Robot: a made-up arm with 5 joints.
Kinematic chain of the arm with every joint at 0, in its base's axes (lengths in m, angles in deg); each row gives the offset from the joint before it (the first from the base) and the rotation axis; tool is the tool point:
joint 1: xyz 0 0 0.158 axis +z
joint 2: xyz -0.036 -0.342 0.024 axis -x
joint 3: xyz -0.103 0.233 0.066 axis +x
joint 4: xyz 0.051 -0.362 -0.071 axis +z
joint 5: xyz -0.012 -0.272 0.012 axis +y
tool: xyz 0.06 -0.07 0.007
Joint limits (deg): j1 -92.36..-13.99 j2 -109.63..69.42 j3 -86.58..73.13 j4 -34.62..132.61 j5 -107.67..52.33
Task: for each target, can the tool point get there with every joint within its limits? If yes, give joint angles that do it. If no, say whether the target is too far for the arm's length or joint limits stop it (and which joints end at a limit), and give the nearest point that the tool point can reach.
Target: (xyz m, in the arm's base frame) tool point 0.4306 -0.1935 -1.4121
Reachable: no: too far | nearest point -0.0022 -0.2493 -0.4323 | short by 1.073 m
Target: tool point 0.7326 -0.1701 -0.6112
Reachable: no: joint limits stop it (at a limit: joint 1, joint 3, joint 5) | nearest point 0.1740 -0.1860 -0.2742 | short by 0.653 m
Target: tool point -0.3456 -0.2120 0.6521
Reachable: yes | joints -84.24 28.36 -38.09 43.36 -23.00
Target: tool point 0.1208 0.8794 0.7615
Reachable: no: joint limits stop it (at a limit: joint 3, joint 4, joint 5) | nearest point 0.0553 0.4026 0.5655 | short by 0.520 m
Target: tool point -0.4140 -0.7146 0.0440
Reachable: yes | joints -42.77 -81.07 -42.33 45.45 -29.77
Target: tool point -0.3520 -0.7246 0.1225
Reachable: yes | joints -42.70 -86.20 -48.02 70.92 -79.18
